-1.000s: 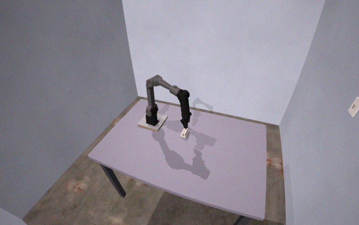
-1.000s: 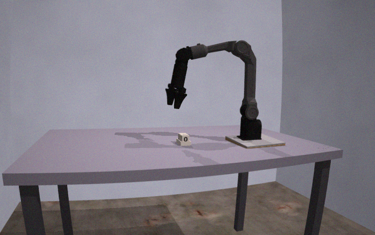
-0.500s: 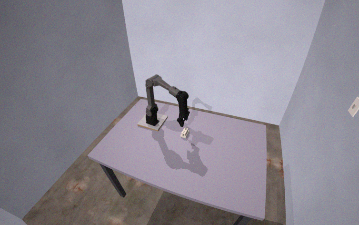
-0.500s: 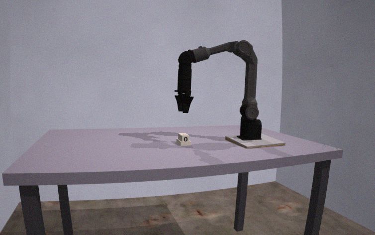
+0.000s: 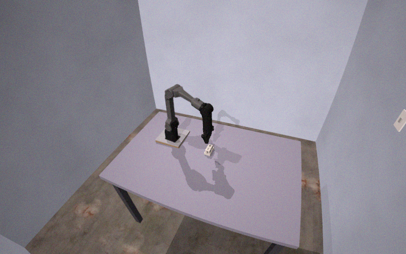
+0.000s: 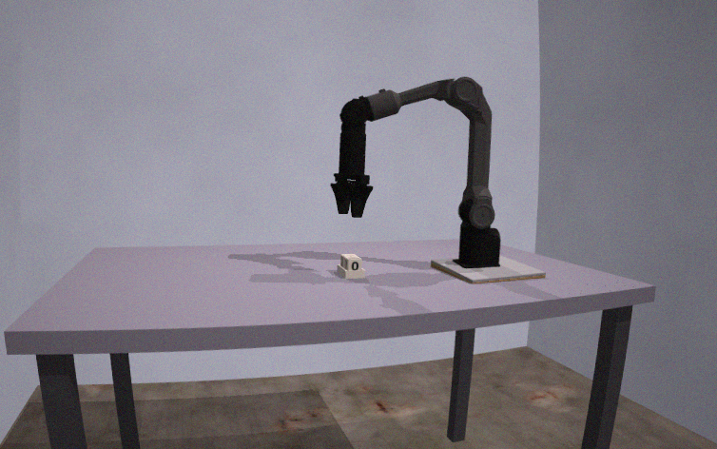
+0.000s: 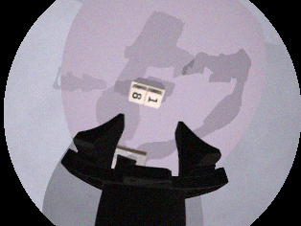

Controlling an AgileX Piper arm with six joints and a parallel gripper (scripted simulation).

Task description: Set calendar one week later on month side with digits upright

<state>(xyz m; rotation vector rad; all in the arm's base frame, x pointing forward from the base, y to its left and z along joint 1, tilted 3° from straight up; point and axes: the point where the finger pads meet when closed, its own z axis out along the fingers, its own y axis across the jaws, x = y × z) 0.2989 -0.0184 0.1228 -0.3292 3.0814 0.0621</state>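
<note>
The cream cube is 110 mm below my hand and 30 mm to the left of it. The rest, counted from my hand: tray (130 mm below, 20 mm to the left).
</note>
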